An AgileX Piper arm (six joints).
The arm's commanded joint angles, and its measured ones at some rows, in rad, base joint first. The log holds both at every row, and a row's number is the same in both.
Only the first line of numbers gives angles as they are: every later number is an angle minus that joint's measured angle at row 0.
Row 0, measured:
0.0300, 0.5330, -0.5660, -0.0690, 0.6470, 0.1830
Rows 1 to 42, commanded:
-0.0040, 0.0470, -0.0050, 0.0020, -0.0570, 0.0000
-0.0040, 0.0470, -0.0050, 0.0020, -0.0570, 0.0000
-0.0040, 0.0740, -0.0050, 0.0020, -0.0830, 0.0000
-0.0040, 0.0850, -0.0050, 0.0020, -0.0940, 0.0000
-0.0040, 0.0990, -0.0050, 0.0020, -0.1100, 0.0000
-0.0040, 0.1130, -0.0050, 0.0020, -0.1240, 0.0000
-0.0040, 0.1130, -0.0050, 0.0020, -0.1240, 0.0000
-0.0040, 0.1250, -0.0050, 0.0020, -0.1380, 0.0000
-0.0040, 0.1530, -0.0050, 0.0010, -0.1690, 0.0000
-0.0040, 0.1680, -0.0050, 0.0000, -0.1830, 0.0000
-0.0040, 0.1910, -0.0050, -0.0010, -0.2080, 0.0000
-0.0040, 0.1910, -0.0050, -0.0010, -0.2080, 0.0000
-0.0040, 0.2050, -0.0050, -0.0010, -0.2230, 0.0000
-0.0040, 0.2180, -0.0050, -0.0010, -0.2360, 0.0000
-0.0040, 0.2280, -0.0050, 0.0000, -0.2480, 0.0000
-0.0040, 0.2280, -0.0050, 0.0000, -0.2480, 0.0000
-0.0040, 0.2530, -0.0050, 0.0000, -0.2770, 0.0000
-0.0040, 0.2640, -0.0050, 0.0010, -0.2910, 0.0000
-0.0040, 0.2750, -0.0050, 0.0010, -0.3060, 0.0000
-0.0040, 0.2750, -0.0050, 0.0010, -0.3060, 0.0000
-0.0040, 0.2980, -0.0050, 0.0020, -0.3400, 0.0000
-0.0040, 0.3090, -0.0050, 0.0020, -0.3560, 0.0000
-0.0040, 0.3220, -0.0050, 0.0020, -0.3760, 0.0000
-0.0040, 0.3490, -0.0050, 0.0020, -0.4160, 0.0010
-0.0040, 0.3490, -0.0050, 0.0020, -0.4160, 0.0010
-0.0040, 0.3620, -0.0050, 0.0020, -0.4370, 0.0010
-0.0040, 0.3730, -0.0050, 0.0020, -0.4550, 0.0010
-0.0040, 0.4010, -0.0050, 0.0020, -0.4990, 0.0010
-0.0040, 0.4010, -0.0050, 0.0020, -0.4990, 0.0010
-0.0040, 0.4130, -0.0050, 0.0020, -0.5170, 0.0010
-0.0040, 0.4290, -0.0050, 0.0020, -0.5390, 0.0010
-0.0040, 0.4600, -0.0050, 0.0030, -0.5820, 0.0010
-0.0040, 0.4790, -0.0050, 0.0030, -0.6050, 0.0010
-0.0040, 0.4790, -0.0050, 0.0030, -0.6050, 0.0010
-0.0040, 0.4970, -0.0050, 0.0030, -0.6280, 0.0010
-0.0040, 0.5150, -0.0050, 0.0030, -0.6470, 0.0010
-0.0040, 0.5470, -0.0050, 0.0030, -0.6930, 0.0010
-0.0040, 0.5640, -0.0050, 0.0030, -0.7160, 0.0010
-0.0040, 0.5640, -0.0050, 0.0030, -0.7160, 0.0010
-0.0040, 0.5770, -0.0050, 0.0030, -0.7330, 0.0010
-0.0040, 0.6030, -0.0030, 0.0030, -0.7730, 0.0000
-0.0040, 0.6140, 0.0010, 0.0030, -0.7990, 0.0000
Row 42, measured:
0.0000, 0.5890, 0.0000, 0.0010, -0.7220, 0.0000
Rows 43 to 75, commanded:
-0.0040, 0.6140, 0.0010, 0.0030, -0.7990, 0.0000
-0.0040, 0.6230, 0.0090, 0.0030, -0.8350, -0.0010
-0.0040, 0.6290, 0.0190, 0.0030, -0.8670, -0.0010
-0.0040, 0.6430, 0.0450, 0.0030, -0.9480, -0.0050
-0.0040, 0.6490, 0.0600, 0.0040, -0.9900, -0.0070
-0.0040, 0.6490, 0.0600, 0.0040, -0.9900, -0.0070
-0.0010, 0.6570, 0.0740, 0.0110, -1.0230, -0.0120
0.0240, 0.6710, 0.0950, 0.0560, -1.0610, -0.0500
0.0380, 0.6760, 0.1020, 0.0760, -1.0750, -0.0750
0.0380, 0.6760, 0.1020, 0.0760, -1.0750, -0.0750
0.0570, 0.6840, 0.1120, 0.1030, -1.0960, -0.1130
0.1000, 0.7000, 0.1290, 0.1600, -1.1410, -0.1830
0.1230, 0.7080, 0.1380, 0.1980, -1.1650, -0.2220
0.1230, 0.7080, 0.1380, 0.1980, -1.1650, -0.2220
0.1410, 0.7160, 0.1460, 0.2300, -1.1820, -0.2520
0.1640, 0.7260, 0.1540, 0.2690, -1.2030, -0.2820
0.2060, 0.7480, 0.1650, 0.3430, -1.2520, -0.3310
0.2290, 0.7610, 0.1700, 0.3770, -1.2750, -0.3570
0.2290, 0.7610, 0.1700, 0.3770, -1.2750, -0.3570
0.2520, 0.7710, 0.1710, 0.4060, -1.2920, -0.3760
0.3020, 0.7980, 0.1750, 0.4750, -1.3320, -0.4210
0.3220, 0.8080, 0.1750, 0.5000, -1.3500, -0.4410
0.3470, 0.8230, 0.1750, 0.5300, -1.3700, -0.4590
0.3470, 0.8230, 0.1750, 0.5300, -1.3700, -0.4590
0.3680, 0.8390, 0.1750, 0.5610, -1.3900, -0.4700
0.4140, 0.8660, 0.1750, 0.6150, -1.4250, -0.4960
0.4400, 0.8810, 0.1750, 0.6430, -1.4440, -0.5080
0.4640, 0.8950, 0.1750, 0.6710, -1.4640, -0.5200
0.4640, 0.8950, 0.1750, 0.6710, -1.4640, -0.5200
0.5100, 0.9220, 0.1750, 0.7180, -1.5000, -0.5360
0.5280, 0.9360, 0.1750, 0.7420, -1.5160, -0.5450
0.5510, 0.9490, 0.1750, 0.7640, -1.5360, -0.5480
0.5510, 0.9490, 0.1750, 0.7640, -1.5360, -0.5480
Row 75, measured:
0.5030, 0.9250, 0.1730, 0.7000, -1.4730, -0.5150
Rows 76 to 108, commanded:
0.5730, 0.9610, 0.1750, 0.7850, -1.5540, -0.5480
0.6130, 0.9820, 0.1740, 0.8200, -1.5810, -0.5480
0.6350, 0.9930, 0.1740, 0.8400, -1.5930, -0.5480
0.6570, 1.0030, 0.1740, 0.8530, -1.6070, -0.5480
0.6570, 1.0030, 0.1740, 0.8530, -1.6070, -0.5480
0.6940, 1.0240, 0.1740, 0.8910, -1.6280, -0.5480
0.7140, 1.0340, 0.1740, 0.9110, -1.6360, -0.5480
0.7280, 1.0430, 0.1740, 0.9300, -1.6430, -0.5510
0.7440, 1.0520, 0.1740, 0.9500, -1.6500, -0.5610
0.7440, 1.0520, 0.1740, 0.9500, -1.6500, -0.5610
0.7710, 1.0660, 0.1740, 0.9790, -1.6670, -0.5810
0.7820, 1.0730, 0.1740, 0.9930, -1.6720, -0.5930
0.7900, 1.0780, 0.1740, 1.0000, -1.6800, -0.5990
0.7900, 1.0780, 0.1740, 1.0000, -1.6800, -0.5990
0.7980, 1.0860, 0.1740, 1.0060, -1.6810, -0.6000
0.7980, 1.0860, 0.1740, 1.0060, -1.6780, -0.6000
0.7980, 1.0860, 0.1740, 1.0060, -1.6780, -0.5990
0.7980, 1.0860, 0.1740, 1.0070, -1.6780, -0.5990
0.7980, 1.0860, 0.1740, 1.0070, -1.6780, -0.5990
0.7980, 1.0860, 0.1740, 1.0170, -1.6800, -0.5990
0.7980, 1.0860, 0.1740, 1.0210, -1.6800, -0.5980
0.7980, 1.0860, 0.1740, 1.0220, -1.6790, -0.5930
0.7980, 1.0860, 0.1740, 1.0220, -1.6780, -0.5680
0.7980, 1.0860, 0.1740, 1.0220, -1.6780, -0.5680
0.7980, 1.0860, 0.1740, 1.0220, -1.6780, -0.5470
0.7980, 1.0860, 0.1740, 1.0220, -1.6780, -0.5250
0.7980, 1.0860, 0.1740, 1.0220, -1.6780, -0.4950
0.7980, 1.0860, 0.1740, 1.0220, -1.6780, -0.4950
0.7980, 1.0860, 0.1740, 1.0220, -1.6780, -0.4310
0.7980, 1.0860, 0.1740, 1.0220, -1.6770, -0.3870
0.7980, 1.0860, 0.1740, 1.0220, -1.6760, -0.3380
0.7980, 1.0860, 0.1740, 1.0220, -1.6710, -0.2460
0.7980, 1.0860, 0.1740, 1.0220, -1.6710, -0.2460
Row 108, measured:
0.7940, 1.0840, 0.1720, 1.0250, -1.6640, -0.3640
